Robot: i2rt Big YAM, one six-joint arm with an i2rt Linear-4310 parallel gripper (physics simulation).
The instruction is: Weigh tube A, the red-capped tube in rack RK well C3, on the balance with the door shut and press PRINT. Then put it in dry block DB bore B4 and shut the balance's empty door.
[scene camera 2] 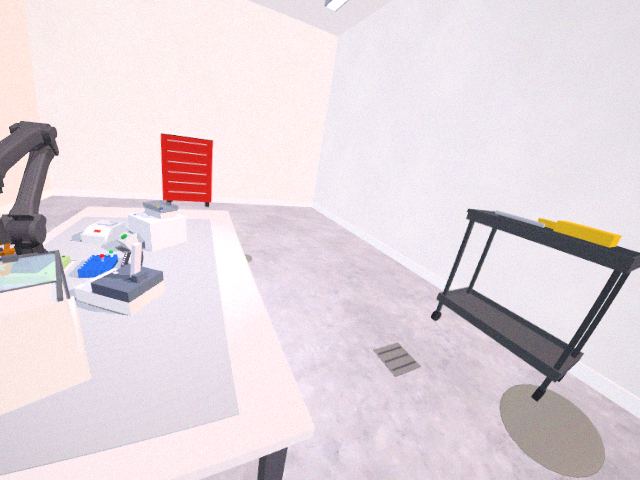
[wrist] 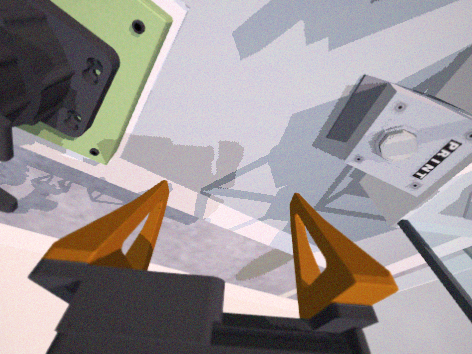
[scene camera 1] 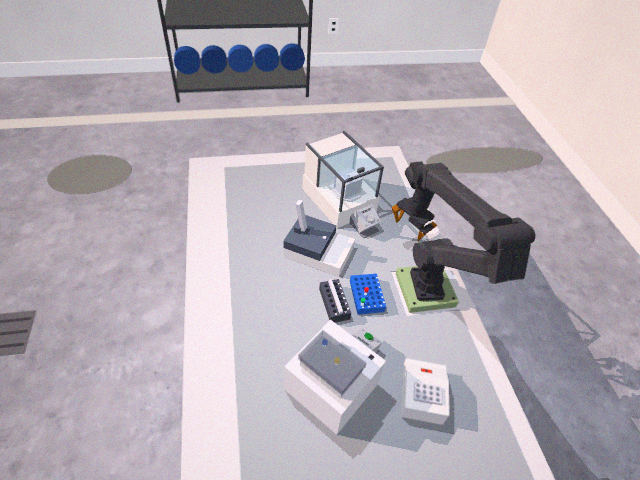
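Pixels of known places: gripper, fingertip midpoint: (scene camera 2: 4,270) (wrist: 230,192) (scene camera 1: 408,230); arm's base, origin of the base link: (wrist: 19,45) (scene camera 1: 426,284).
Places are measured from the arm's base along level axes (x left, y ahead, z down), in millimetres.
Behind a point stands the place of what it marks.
The red-capped tube (scene camera 1: 366,289) {x 31, y 203, z -28 mm} (scene camera 2: 101,256) {x 23, y 203, z -24 mm} stands in the blue rack (scene camera 1: 373,311) {x 82, y 183, z 15 mm} (scene camera 2: 95,268) {x -26, y 200, z 1 mm}, near a green-capped tube (scene camera 1: 363,300) {x 71, y 218, z -28 mm} (scene camera 2: 110,252) {x 62, y 218, z -23 mm}. My gripper (scene camera 1: 408,229) {x -170, y 39, z -71 mm} (wrist: 230,192) {x -170, y 39, z -71 mm} is open and empty, above the table edge beside the balance (scene camera 1: 321,197) {x -376, y 308, z -35 mm} (scene camera 2: 41,351) {x -518, y 320, z -84 mm}. The PRINT panel (scene camera 1: 366,219) {x -259, y 158, z -43 mm} (wrist: 420,142) {x -269, y 160, z -43 mm} is at the balance's front and lies right of my fingers in the wrist view. A dark handle (scene camera 1: 360,169) {x -337, y 191, z -196 mm} shows at the glass chamber; I cannot tell how far the door is open. A white unit (scene camera 1: 426,408) {x 408, y 106, z -35 mm} with a red display and a grid of round spots looks like the dry block.
A dark-topped device (scene camera 1: 310,237) {x -165, y 363, z -54 mm} with an upright post stands between balance and rack. A black block (scene camera 1: 334,299) {x 58, y 303, z -20 mm} is beside the rack. A large white box (scene camera 1: 315,390) {x 377, y 388, z -109 mm} and a green button (scene camera 1: 368,336) {x 202, y 225, z -45 mm} are beyond. My green base plate (scene camera 1: 408,297) {x 45, y 68, z 1 mm} (wrist: 145,75) {x -77, y 38, z 8 mm} is nearby.
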